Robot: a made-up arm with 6 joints.
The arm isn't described. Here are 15 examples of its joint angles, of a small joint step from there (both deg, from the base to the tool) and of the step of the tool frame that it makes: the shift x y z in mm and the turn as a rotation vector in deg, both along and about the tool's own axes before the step.
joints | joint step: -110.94 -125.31 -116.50 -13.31 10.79 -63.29 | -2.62 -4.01 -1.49 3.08 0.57 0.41
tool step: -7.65 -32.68 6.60 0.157 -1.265 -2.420
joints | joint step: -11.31 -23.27 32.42 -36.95 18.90 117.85 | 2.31 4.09 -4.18 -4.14 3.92 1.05
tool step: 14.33 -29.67 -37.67 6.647 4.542 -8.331
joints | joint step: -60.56 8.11 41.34 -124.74 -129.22 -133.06 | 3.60 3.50 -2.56 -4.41 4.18 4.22
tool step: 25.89 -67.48 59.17 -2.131 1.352 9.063
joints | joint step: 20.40 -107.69 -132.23 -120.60 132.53 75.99 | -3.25 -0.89 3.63 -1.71 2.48 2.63
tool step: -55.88 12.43 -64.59 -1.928 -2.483 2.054
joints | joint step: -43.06 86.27 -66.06 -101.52 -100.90 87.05 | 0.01 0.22 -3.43 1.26 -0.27 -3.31
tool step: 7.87 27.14 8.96 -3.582 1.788 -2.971
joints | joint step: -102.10 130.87 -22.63 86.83 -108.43 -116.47 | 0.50 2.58 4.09 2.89 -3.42 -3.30
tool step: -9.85 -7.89 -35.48 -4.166 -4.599 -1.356
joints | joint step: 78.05 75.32 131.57 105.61 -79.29 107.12 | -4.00 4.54 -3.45 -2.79 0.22 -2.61
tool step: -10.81 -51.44 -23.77 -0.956 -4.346 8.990
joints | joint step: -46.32 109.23 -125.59 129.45 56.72 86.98 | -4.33 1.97 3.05 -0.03 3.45 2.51
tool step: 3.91 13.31 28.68 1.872 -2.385 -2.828
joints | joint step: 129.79 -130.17 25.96 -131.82 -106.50 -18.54 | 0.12 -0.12 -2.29 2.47 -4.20 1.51
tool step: -19.68 -22.75 7.73 0.812 -3.230 2.081
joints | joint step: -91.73 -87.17 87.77 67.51 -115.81 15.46 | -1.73 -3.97 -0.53 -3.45 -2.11 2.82
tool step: 1.36 -0.89 4.24 2.734 -0.733 0.873
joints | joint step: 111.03 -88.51 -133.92 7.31 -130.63 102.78 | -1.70 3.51 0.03 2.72 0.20 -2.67
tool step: 19.42 30.88 41.79 -0.312 4.125 -3.830
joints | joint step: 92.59 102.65 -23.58 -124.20 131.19 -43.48 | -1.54 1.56 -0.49 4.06 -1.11 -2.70
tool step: 35.32 -20.24 -33.54 -0.065 3.459 -1.479
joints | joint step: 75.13 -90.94 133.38 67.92 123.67 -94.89 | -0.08 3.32 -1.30 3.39 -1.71 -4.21
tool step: -7.75 2.73 11.17 -5.825 2.409 -1.789
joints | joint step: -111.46 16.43 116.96 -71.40 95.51 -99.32 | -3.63 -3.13 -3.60 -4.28 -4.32 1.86
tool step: 8.52 20.01 57.84 -3.908 -2.391 -1.615
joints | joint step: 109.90 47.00 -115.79 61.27 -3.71 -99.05 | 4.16 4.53 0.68 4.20 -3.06 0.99
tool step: -19.66 27.69 -23.18 -8.622 1.262 0.340
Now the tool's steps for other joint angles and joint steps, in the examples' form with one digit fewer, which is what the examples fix.
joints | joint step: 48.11 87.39 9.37 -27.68 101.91 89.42 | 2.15 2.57 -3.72 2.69 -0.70 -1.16
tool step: -24.1 16.0 -11.6 -3.18 -2.81 2.22
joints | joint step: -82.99 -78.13 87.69 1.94 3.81 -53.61 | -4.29 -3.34 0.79 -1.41 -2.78 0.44
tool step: -9.9 -1.3 -4.3 -1.30 2.12 -5.71
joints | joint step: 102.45 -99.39 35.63 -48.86 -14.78 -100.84 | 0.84 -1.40 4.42 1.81 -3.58 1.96
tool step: -7.4 -3.2 -15.9 -1.61 3.16 -5.10
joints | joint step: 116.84 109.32 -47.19 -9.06 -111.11 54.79 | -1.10 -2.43 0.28 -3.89 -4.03 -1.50
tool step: -16.2 38.7 -32.1 -3.37 -6.02 -1.28
